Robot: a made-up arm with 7 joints. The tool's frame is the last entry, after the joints.
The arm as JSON. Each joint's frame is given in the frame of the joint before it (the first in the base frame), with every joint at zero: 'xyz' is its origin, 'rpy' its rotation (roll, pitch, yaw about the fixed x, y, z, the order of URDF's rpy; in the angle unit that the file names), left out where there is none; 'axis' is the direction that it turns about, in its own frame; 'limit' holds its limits. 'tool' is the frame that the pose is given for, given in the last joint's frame.
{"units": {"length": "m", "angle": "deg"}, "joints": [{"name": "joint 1", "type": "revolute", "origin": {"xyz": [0.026, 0.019, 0.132]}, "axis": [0.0, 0.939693, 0.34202], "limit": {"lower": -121.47, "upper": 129.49}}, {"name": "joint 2", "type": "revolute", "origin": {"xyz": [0.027, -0.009, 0.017]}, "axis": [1.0, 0.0, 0.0], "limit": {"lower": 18.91, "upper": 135.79}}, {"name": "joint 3", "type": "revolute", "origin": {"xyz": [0.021, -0.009, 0.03]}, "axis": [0.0, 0.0, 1.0], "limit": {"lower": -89.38, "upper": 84.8}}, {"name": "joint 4", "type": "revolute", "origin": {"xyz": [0.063, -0.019, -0.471]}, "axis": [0.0, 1.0, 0.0], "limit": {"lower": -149.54, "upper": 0.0}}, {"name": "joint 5", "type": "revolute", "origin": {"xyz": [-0.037, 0.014, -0.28]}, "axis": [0.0, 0.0, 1.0], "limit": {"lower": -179.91, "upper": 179.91}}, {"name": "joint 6", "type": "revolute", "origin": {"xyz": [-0.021, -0.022, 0.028]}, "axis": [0.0, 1.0, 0.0], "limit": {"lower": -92.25, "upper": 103.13}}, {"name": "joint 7", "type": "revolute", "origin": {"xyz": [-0.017, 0.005, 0.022]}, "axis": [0.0, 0.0, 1.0], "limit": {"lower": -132.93, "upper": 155.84}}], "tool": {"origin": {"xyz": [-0.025, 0.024, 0.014], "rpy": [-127.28, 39.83, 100.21]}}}
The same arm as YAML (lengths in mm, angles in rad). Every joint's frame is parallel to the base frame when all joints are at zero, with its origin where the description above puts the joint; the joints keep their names.
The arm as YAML. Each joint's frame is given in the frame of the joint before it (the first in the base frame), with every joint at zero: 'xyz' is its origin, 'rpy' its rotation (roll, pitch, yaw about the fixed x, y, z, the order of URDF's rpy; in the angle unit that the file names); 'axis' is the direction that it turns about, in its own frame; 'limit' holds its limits. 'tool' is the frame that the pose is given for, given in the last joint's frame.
units:
  length: mm
  angle: rad
joints:
  - name: joint 1
    type: revolute
    origin:
      xyz: [26.0, 19.0, 132.0]
      rpy: [0.0, 0.0, 0.0]
    axis: [0.0, 0.9397, 0.342]
    limit:
      lower: -2.1201
      upper: 2.26
  - name: joint 2
    type: revolute
    origin:
      xyz: [27.0, -9.0, 17.0]
      rpy: [0.0, 0.0, 0.0]
    axis: "+x"
    limit:
      lower: 0.33
      upper: 2.37
  - name: joint 3
    type: revolute
    origin:
      xyz: [21.0, -9.0, 30.0]
      rpy: [0.0, 0.0, 0.0]
    axis: "+z"
    limit:
      lower: -1.56
      upper: 1.48
  - name: joint 4
    type: revolute
    origin:
      xyz: [63.0, -19.0, -471.0]
      rpy: [0.0, 0.0, 0.0]
    axis: "+y"
    limit:
      lower: -2.61
      upper: 0.0
  - name: joint 5
    type: revolute
    origin:
      xyz: [-37.0, 14.0, -280.0]
      rpy: [0.0, 0.0, 0.0]
    axis: "+z"
    limit:
      lower: -3.14
      upper: 3.14
  - name: joint 6
    type: revolute
    origin:
      xyz: [-21.0, -22.0, 28.0]
      rpy: [0.0, 0.0, 0.0]
    axis: "+y"
    limit:
      lower: -1.6101
      upper: 1.8
  - name: joint 7
    type: revolute
    origin:
      xyz: [-17.0, 5.0, 22.0]
      rpy: [0.0, 0.0, 0.0]
    axis: "+z"
    limit:
      lower: -2.3201
      upper: 2.7199
tool:
  origin:
    xyz: [-25.0, 24.0, 14.0]
    rpy: [-2.2215, 0.6952, 1.749]

